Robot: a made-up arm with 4 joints.
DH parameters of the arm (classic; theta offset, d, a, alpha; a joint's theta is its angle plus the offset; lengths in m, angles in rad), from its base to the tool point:
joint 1: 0 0.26 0.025 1.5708
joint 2: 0 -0.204 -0.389 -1.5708
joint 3: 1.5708 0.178 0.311 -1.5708
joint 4: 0 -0.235 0.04 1.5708
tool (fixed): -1.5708 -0.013 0 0
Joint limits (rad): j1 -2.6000..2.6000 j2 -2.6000..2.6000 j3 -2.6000..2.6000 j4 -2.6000..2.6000
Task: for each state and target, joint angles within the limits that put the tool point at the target. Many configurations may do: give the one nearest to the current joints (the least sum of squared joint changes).
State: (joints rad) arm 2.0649 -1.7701 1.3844 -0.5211
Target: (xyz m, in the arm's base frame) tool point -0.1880 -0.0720 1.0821
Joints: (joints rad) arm 2.6000 -1.4826 2.2662 -0.1467
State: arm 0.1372 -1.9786 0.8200 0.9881
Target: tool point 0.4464 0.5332 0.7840
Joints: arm 0.1222 -2.1109 1.4600 0.5942
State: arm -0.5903 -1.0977 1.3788 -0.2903
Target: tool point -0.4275 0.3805 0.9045
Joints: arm -0.1378 -0.6951 1.8857 -0.2260
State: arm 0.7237 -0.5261 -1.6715 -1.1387
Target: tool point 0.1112 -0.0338 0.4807
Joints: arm 0.5858 -0.6503 -1.7543 -1.0207
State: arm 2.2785 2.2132 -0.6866 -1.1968
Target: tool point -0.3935 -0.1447 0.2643
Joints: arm 1.4739 1.4901 -0.5363 -1.0677
